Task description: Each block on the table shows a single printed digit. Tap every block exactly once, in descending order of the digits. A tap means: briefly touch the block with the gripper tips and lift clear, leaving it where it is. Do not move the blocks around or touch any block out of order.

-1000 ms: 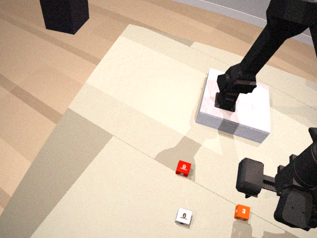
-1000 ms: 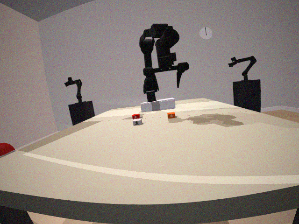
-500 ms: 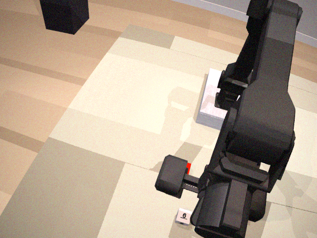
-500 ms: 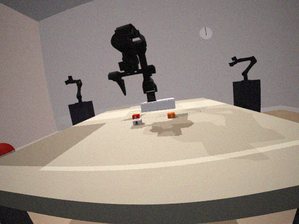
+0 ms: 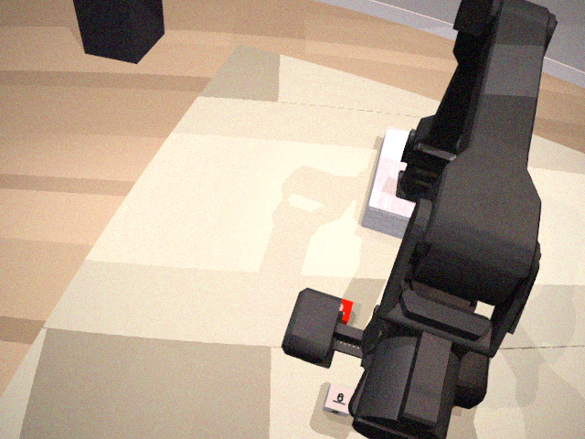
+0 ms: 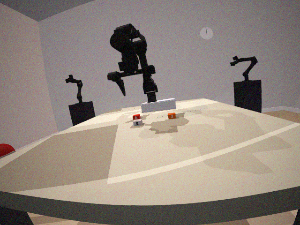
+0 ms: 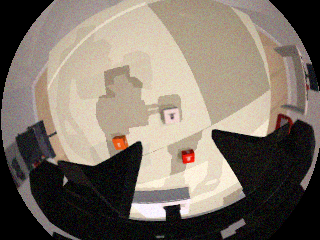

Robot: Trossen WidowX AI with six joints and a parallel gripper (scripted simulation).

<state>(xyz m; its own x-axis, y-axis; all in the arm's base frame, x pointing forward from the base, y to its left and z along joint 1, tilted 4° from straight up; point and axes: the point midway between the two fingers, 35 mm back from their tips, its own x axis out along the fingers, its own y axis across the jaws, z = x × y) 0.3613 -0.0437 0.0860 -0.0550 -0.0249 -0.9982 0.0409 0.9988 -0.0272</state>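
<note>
Now: gripper tip 130 mm past the red block, 120 mm above it and 30 mm to the left of it. Round my gripper tip: orange block (140 mm to the left, 120 mm below, 50 mm behind); white block (120 mm below).
</note>
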